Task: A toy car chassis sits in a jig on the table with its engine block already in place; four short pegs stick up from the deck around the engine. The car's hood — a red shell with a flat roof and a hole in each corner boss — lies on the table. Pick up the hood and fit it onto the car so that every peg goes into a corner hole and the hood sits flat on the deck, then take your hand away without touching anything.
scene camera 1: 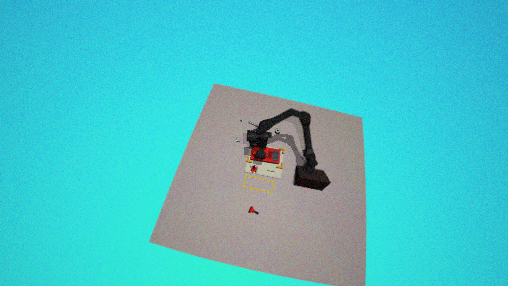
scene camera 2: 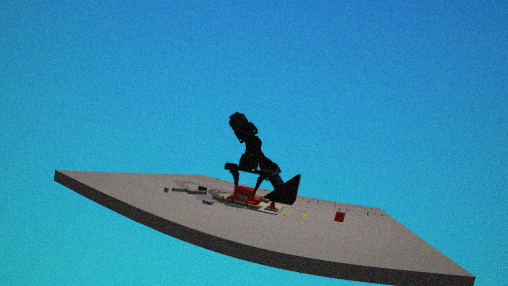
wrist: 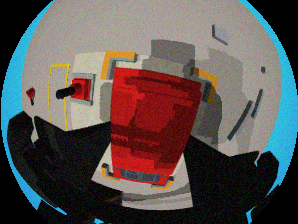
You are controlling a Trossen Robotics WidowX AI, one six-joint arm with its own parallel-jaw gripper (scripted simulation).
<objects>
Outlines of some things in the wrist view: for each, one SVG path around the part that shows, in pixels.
My gripper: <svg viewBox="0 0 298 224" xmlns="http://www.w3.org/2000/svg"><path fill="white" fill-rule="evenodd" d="M8 123L7 141L13 165L24 181L27 181L29 188L43 198L37 206L37 212L49 224L94 224L94 218L110 224L249 224L246 212L251 210L250 216L253 221L266 208L279 188L279 185L275 185L269 193L277 180L278 159L275 159L270 149L262 153L258 160L259 151L230 157L192 135L189 136L182 155L185 157L185 167L188 168L186 171L192 190L190 193L193 206L185 209L146 210L110 204L85 193L110 144L110 121L65 132L47 120L33 116L39 139L33 143L33 123L28 113L16 113Z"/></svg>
A red hood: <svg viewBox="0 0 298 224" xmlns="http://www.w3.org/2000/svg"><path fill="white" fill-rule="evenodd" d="M114 76L112 105L110 105L110 125L112 125L110 144L112 144L113 167L128 169L128 171L150 173L150 175L154 175L154 173L157 173L157 175L172 175L178 160L180 160L182 153L184 153L186 144L188 144L190 133L192 133L202 92L177 87L174 84L161 83L161 81Z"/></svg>
</objects>
